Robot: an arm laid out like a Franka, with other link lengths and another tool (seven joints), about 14 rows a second.
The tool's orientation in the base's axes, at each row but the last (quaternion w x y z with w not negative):
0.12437, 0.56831, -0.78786, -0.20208
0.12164, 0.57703, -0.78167, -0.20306
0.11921, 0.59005, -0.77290, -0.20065
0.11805, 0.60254, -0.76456, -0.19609
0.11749, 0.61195, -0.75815, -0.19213
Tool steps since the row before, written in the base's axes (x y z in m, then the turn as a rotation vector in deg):
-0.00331, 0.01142, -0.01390, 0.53, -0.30, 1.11
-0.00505, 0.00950, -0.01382, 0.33, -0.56, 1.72
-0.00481, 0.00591, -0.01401, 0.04, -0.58, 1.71
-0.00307, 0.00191, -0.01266, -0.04, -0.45, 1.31
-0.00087, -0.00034, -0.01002, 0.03, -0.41, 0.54
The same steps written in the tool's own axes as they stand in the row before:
-0.00926, -0.00048, 0.01577, 0.08, -0.02, -1.26
-0.00689, 0.00037, 0.01610, 0.36, 0.37, -1.77
-0.00361, -0.00084, 0.01551, 0.46, 0.61, -1.64
-0.00039, -0.00253, 0.01291, 0.37, 0.53, -1.23
0.00110, -0.00365, 0.00931, 0.36, 0.14, -0.56

